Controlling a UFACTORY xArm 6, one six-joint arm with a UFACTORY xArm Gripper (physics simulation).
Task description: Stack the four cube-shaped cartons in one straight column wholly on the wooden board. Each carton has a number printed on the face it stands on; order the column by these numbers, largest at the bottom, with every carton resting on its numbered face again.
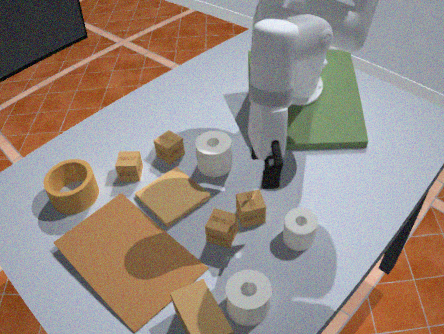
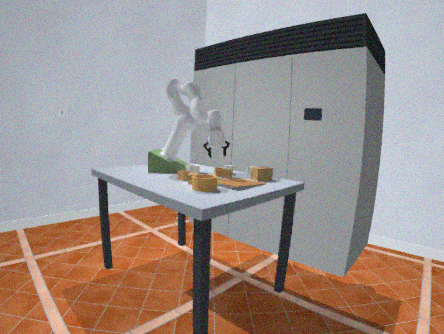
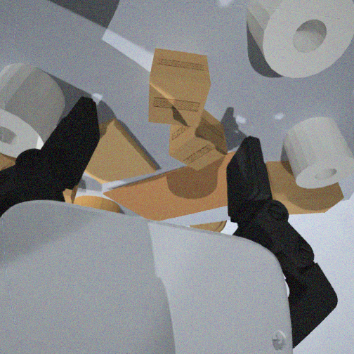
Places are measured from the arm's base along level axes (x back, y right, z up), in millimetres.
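Pixels of known places: gripper, between the fingertips: (image 1: 264, 172) (image 2: 217, 156); arm's base, origin of its link: (image 1: 298, 84) (image 2: 167, 157).
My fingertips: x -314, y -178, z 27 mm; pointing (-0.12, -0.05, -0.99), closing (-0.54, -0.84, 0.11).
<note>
Ahead of a thing's pixels: the offset from my fingertips to its top centre.
The orange-brown wooden board {dx -283, dy +98, dz -96 mm} (image 1: 95, 245) (image 2: 240, 183) (image 3: 145, 197) lies flat and bears no carton. One carton {dx -29, dy +8, dz -66 mm} (image 1: 251, 209) (image 3: 179, 87) stands on the table beside a second carton {dx -105, dy +11, dz -66 mm} (image 1: 221, 228) (image 3: 195, 147), very close to its corner; whether they touch is unclear. A third carton {dx -142, dy +294, dz -66 mm} (image 1: 129, 166) and a fourth carton {dx -34, dy +281, dz -66 mm} (image 1: 169, 147) stand apart on the table beyond the board, near the yellow ring. The numbered faces do not show. My gripper (image 1: 271, 181) (image 2: 217, 155) (image 3: 168, 134) is open and empty, raised above the table near the first carton.
White rolls {dx +21, dy +178, dz -46 mm} (image 1: 213, 155) {dx +1, dy -101, dz -61 mm} (image 1: 300, 230) {dx -180, dy -141, dz -50 mm} (image 1: 248, 299) stand around the cartons. A tan slab {dx -115, dy +166, dz -104 mm} (image 1: 172, 197) lies between the cartons and the board. A yellow ring {dx -281, dy +331, dz -54 mm} (image 1: 75, 199) stands left; a tan block {dx -269, dy -123, dz -42 mm} (image 1: 202, 307) is at the board's near corner. A green slab (image 1: 340, 120) is under the arm's base.
</note>
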